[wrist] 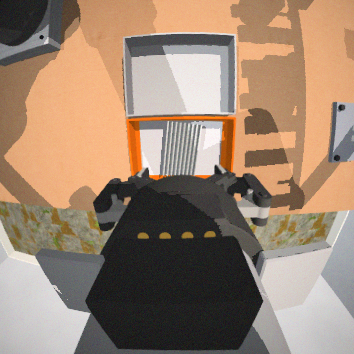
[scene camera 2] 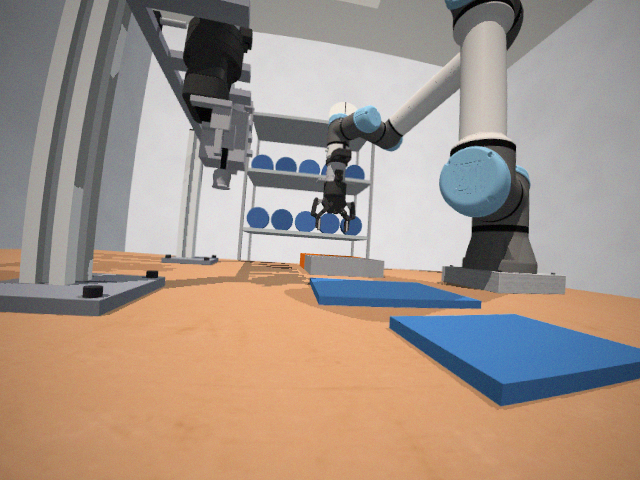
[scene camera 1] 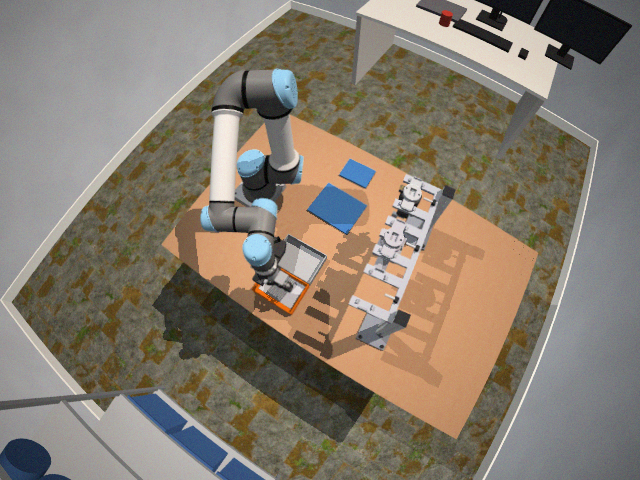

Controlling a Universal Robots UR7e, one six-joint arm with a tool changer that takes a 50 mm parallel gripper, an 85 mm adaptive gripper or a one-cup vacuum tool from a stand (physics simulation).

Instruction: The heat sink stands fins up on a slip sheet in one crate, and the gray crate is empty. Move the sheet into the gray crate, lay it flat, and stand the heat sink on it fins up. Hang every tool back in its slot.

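Pixels of known places: hand, tool point: (scene camera 2: 335,178); arm's base, link origin: (wrist: 19,11) (scene camera 2: 497,270) (scene camera 1: 259,188).
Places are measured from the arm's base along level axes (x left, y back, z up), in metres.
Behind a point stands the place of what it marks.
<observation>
The heat sink (wrist: 181,147) @[x -0.327, y -0.310, z -0.004 m] stands fins up in the orange crate (scene camera 1: 300,298) @[x -0.341, y -0.401, z -0.006 m] (scene camera 2: 303,259) @[x -0.303, y -0.403, z -0.013 m] (wrist: 135,150) @[x -0.330, y -0.220, z -0.026 m], turned slightly from the crate's sides. The pale slip sheet (wrist: 211,155) @[x -0.352, y -0.368, z -0.034 m] shows on both sides of it; its near edge is hidden. The gray crate (scene camera 1: 307,246) @[x -0.136, y -0.320, z -0.015 m] (scene camera 2: 343,267) @[x -0.133, y -0.332, z -0.018 m] (wrist: 229,75) @[x -0.202, y -0.405, z -0.026 m] adjoins the orange one and is empty. My gripper (scene camera 2: 332,227) (wrist: 181,171), the black adaptive one, is open and empty, pointing down above the orange crate, its fingers spread wider than the heat sink. Two tools (scene camera 1: 412,193) @[x 0.101, y -0.612, z 0.309 m] (scene camera 1: 393,237) @[x -0.078, y -0.616, z 0.309 m] hang in the stand.
The tool stand (scene camera 1: 374,333) @[x -0.329, y -0.721, z -0.027 m] (scene camera 2: 74,206) @[x 0.169, y -0.704, z 0.047 m] is at the right of the crates in scene camera 1. A large blue pad (scene camera 1: 337,207) @[x 0.088, y -0.346, z -0.029 m] (scene camera 2: 395,292) @[x 0.129, y -0.344, z -0.029 m] and a small blue pad (scene camera 1: 357,173) @[x 0.290, y -0.348, z -0.029 m] (scene camera 2: 511,346) @[x 0.313, y -0.370, z -0.029 m] lie flat on the table, between the arm's base and the stand.
</observation>
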